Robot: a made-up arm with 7 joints. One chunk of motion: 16 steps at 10 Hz.
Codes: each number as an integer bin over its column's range. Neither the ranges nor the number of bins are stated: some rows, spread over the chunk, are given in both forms.
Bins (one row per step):
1: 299 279 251 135 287 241 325
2: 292 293 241 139 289 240 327
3: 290 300 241 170 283 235 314
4: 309 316 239 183 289 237 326
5: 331 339 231 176 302 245 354
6: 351 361 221 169 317 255 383
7: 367 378 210 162 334 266 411
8: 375 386 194 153 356 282 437
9: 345 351 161 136 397 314 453
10: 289 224 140 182 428 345 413
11: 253 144 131 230 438 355 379
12: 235 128 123 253 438 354 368
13: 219 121 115 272 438 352 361
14: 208 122 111 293 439 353 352
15: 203 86 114 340 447 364 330
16: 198 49 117 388 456 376 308
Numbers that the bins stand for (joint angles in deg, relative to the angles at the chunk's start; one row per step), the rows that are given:
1: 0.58 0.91 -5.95 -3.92 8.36 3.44 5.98
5: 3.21 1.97 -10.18 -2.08 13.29 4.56 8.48
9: 4.36 2.18 -24.97 -3.88 44.52 23.87 17.01
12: -4.68 -1.75 -33.00 1.39 58.00 35.06 9.69
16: -7.73 -3.14 -34.27 7.46 63.92 41.22 4.52
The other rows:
2: 0.00 1.16 -8.06 -3.74 9.01 3.16 6.16
3: -0.16 1.28 -8.06 -2.35 7.04 1.76 5.04
4: 1.40 1.57 -8.49 -1.76 9.01 2.32 6.07
6: 4.85 2.36 -12.29 -2.39 18.22 7.36 10.98
7: 6.16 2.66 -14.62 -2.71 23.81 10.44 13.39
8: 6.82 2.80 -18.00 -3.11 31.04 14.92 15.63
10: -0.25 -0.05 -29.41 -1.81 54.71 32.55 13.56
11: -3.21 -1.46 -31.31 0.35 58.00 35.34 10.63
13: -6.00 -1.87 -34.69 2.24 58.00 34.50 9.08
14: -6.90 -1.85 -35.54 3.19 58.33 34.78 8.31
15: -7.32 -2.49 -34.91 5.30 60.96 37.86 6.41

